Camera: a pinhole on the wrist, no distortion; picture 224 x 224 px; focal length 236.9 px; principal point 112.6 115.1 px. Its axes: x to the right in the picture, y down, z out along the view. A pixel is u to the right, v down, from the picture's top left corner.
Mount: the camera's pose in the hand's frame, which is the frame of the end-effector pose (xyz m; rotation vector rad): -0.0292 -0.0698 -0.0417 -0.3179 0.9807 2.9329
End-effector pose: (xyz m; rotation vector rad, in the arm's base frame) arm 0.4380 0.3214 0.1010 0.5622 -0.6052 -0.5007
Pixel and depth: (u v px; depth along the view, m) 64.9 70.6 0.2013
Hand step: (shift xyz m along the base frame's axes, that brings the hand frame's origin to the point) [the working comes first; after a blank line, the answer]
In the camera's frame: -0.0405 -0.0378 0.2013

-0.0594 0.0397 0.1115
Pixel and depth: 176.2 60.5 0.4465
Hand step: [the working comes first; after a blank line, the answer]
In the camera's frame: 0.1199 -0.1029 0.4465

-0.2247 0.2559 0.2381
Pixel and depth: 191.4 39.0 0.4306
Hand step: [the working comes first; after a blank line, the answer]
In the camera's frame: 0.1432 -0.1383 0.4306

-0.2070 0.2918 0.2168
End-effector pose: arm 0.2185 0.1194 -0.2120 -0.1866 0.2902 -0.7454
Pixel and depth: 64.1 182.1 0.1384
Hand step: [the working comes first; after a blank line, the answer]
In the camera's frame: -0.0283 0.0391 0.1384

-0.0015 0.0146 0.1004
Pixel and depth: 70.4 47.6 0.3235
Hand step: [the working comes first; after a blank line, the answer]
In the camera's frame: -0.0576 -0.0922 0.3235

0.1658 0.1705 0.1093
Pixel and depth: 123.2 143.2 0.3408
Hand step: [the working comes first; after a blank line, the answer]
In the camera's frame: 0.0152 0.0404 0.3408

0.0673 0.1647 0.2253
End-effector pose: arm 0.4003 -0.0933 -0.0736 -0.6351 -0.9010 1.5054
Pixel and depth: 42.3 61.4 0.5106
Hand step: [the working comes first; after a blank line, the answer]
In the camera's frame: -0.1515 -0.1157 0.5106

-0.4523 -0.0168 -0.0971
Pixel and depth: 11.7 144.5 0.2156
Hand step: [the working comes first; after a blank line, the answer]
In the camera's frame: -0.0918 0.0268 0.2156

-0.1570 -0.0097 0.0566
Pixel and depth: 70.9 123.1 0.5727
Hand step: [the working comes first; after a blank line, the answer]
In the camera's frame: -0.1008 0.0193 0.5727

-0.4976 -0.1111 0.0200
